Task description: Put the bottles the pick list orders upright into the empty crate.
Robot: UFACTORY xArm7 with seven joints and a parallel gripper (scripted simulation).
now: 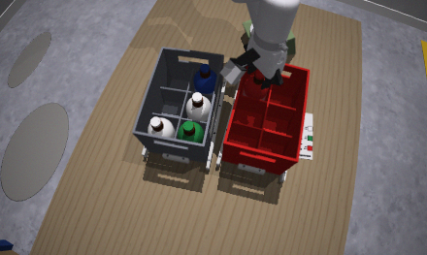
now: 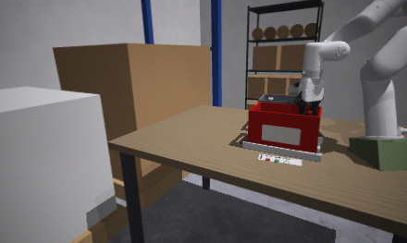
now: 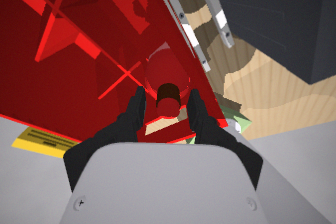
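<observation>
The green bottle is 18 cm to the right of my hand, 17 cm ahead of it and 7 cm below it. Also, from my hand: red-label bottle 7 cm below; red crate 9 cm ahead, 7 cm below, 3 cm to the left; blue-label bottle 15 cm to the right, 7 cm below, 1 cm behind.
</observation>
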